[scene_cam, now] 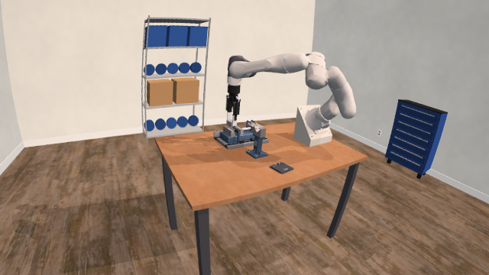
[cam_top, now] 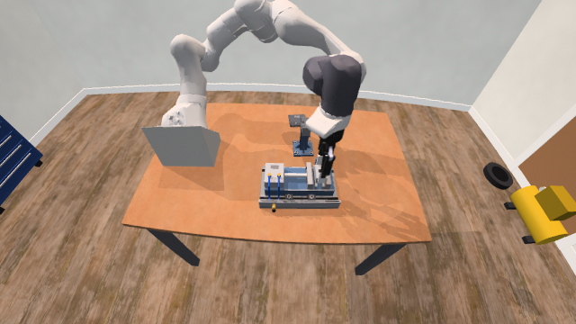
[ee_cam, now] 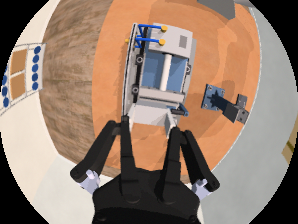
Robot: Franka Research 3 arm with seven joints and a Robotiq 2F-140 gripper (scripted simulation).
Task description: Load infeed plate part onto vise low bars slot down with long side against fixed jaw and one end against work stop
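Now: hand 30 mm above the part. From my hand the other things lie so: fixed jaw: 70 mm below, 30 mm ahead, 20 mm to the left; air cylinder: 170 mm behind, 70 mm below, 10 mm to the left; vise: 100 mm below, 70 mm behind, 10 mm to the left.
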